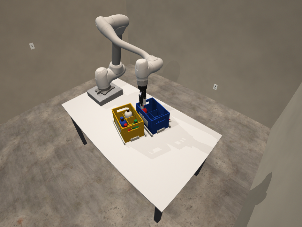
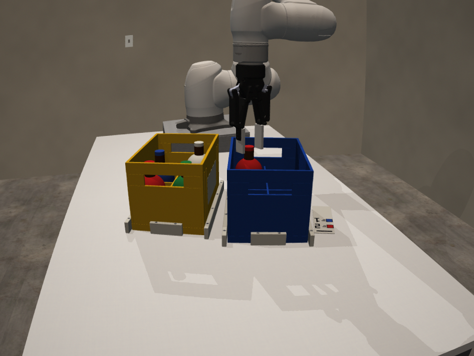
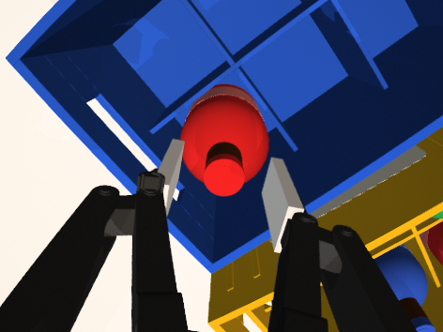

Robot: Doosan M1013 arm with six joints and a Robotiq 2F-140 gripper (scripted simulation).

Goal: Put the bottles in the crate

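The green bottle lies 190 mm to the right of my hand, 100 mm below it and 60 mm ahead of it. Also, from my hand: white-label bottle: 110 mm to the right, 100 mm below, 90 mm behind; then yellow crate: 190 mm to the right, 100 mm below, 40 mm behind; then blue crate: 100 mm below, 100 mm ahead.
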